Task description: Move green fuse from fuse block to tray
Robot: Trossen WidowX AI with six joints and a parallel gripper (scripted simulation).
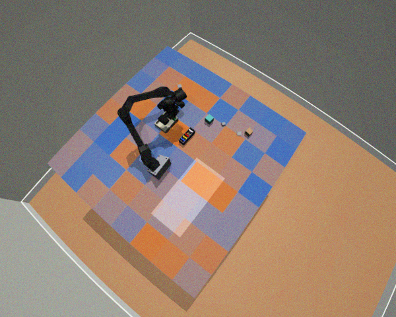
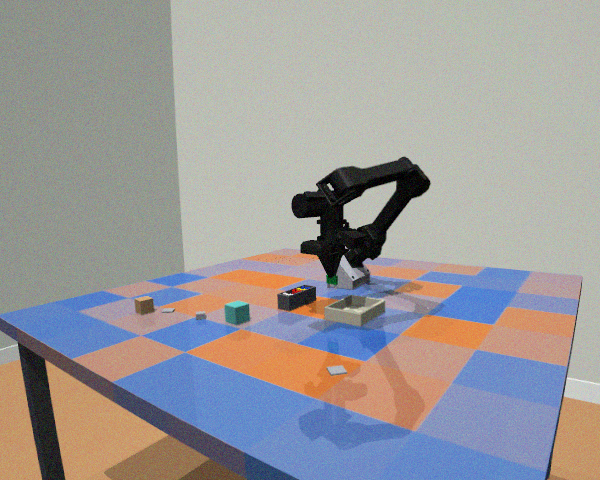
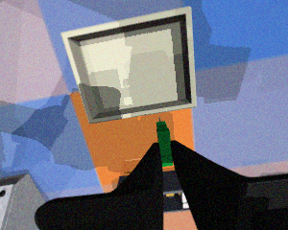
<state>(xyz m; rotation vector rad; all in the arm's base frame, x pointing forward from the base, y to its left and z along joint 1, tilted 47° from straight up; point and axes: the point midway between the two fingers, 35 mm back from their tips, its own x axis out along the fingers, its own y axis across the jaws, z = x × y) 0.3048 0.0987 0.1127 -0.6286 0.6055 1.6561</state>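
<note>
Right now the green fuse is 1 cm below my gripper tip. Round my gripper tip: brown cube: 30 cm ahead, 41 cm to the right, 8 cm below; then teal cube: 19 cm ahead, 15 cm to the right, 7 cm below; then beige tray: 2 cm behind, 5 cm to the left, 9 cm below.
</note>
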